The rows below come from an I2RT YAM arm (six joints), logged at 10 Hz.
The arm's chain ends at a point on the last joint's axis. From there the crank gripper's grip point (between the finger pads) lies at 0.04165 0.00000 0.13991 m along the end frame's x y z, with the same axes.
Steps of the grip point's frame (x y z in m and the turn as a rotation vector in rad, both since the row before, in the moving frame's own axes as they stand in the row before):
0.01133 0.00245 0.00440 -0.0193 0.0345 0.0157
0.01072 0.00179 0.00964 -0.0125 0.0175 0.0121
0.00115 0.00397 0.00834 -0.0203 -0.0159 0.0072
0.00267 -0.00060 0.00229 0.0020 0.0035 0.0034
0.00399 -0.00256 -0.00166 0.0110 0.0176 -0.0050
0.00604 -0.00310 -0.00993 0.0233 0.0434 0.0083
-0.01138 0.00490 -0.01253 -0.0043 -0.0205 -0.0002
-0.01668 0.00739 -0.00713 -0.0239 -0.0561 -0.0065
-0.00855 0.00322 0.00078 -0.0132 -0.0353 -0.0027
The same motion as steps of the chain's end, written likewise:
0.00656 -0.00093 0.00595 -0.0193 0.0345 0.0157
0.00829 -0.00047 0.01040 -0.0125 0.0175 0.0121
0.00339 0.00083 0.00773 -0.0203 -0.0159 0.0072
0.00218 -0.00046 0.00244 0.0020 0.0035 0.0034
0.00154 -0.00081 -0.00090 0.0110 0.0176 -0.0050
0.00000 -0.00023 -0.00796 0.0233 0.0434 0.0083
-0.00850 0.00430 -0.01335 -0.0043 -0.0205 -0.0002
-0.00878 0.00427 -0.00921 -0.0239 -0.0561 -0.0065
-0.00359 0.00147 -0.00059 -0.0132 -0.0353 -0.0027

